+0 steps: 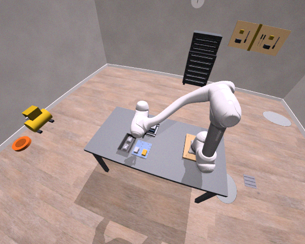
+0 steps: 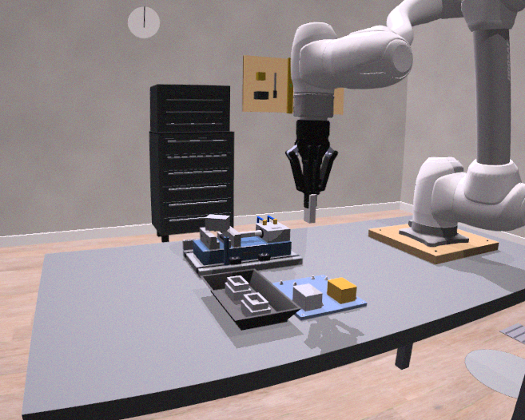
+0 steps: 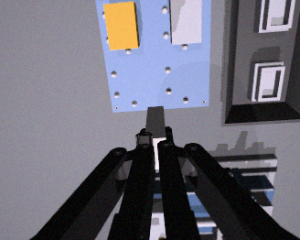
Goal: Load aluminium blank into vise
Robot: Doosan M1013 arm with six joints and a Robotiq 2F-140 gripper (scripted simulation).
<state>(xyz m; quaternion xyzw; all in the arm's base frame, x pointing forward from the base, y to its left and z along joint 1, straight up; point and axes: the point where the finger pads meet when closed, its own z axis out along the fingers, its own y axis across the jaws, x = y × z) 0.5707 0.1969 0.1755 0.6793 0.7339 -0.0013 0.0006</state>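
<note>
My gripper is now 40 mm to the right of the infeed plate and 200 mm above it. From my hand the other things lie so: piston rod 70 mm ahead, 250 mm to the right, 130 mm below; then dark work stop rod 160 mm ahead, 200 mm to the right, 110 mm below; then brass blank 50 mm behind, 80 mm to the left, 180 mm below.
</note>
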